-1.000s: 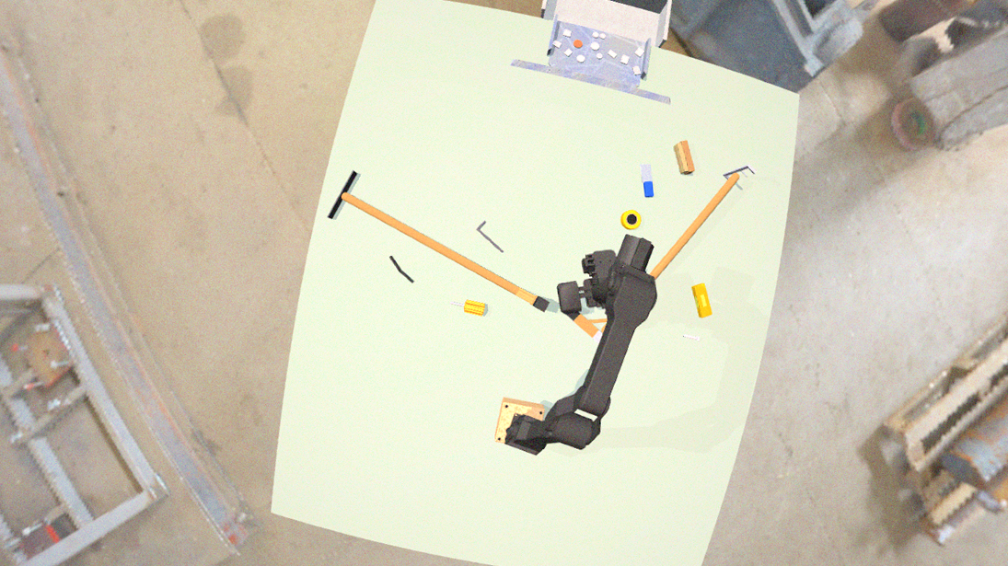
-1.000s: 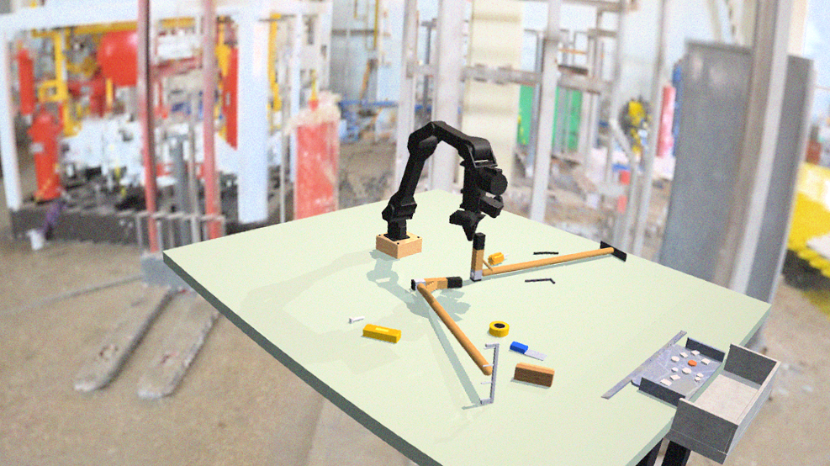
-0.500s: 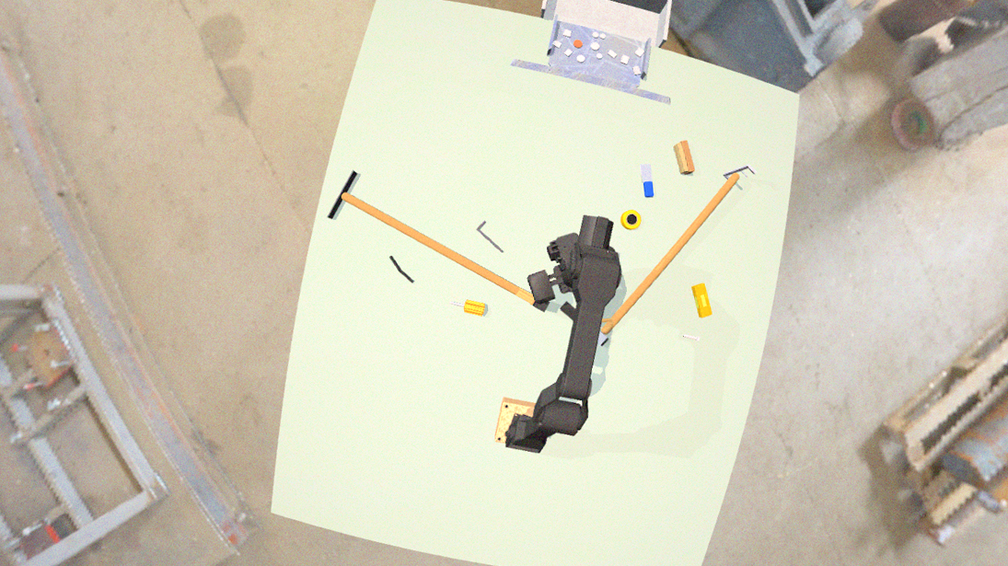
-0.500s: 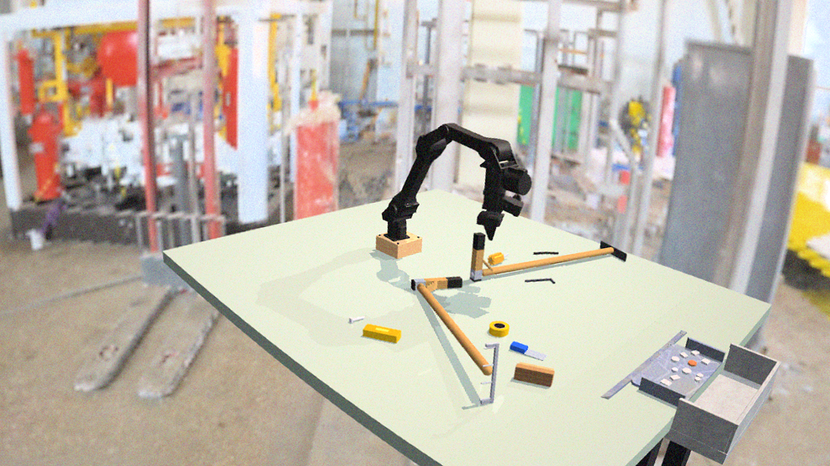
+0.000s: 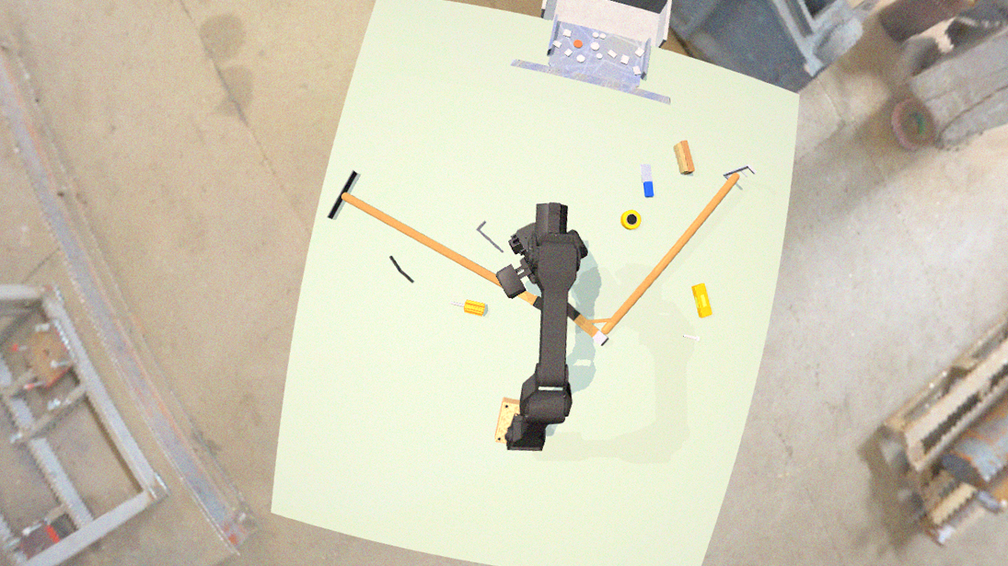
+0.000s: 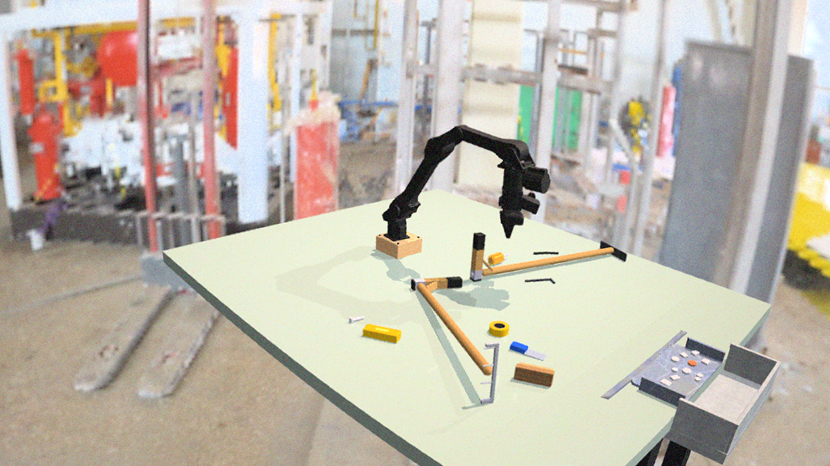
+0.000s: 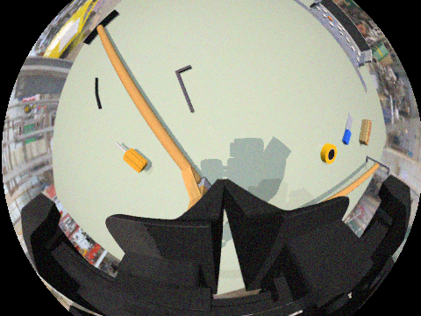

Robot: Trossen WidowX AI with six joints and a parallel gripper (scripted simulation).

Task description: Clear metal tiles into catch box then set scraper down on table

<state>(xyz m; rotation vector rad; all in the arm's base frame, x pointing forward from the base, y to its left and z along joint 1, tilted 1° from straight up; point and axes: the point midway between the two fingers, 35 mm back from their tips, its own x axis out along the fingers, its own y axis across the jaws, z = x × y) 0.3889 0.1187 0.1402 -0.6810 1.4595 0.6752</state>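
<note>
Right now the long scraper is 24 cm to the left of my gripper tip, 9 cm below it and 3 cm behind it. Also, from my gripper tip: black bent piece 31 cm to the left, 15 cm below, 12 cm behind; then yellow tape roll 21 cm ahead, 20 cm to the right, 14 cm below; then yellow-handled screwdriver 15 cm behind, 13 cm below, 11 cm to the left.
</note>
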